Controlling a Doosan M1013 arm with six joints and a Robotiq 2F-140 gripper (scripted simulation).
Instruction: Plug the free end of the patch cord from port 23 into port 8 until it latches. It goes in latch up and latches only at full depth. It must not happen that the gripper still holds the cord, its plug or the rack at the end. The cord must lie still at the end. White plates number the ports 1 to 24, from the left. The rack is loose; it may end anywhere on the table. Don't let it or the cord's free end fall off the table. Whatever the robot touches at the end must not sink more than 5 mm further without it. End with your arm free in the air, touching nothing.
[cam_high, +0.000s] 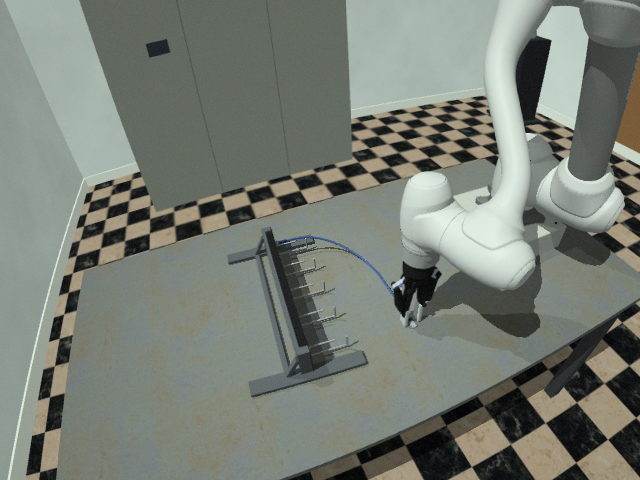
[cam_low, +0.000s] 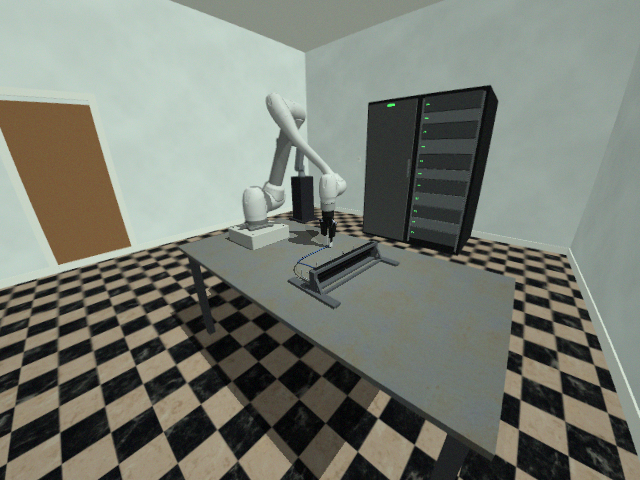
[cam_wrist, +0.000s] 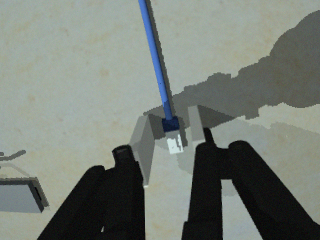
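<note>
My gripper is now 1 cm to the right of the free-end plug and 3 cm above it.
</note>
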